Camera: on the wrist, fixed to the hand. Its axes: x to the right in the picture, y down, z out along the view.
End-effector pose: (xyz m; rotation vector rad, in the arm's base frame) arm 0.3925 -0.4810 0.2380 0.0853 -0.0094 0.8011
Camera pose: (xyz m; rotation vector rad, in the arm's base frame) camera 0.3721 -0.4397 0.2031 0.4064 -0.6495 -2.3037
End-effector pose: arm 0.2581 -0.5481 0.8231 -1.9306 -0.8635 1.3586
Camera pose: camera 0.3050 -0.5657 0.7942 1.2639 -1.9556 -0.1335
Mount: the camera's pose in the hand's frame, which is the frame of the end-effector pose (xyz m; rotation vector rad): 0.0140 0.0407 -0.0386 -0.0870 1.0161 2.9344
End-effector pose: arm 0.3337 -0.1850 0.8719 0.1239 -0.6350 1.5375
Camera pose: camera 0.3056 -0.1524 0.8334 1.2065 -0.3417 -1.5613
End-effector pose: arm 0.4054 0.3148 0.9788 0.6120 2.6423 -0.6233
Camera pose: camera 0.4041 0.3712 0.9916 -2.8372 0.3676 -0.7784
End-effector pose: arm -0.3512 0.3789 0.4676 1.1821 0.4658 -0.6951
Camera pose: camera -0.3116 0.4206 0.4733 0.7960 -0.6859 2.3977
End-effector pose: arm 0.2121 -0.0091 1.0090 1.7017 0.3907 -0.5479
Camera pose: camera 0.2512 0.0200 1.0401 0.6520 -1.3613 2.2852
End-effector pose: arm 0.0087 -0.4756 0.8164 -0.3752 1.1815 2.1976
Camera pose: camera -0.0292 -0.5192 0.8142 -0.2847 -0.4465 -0.5495
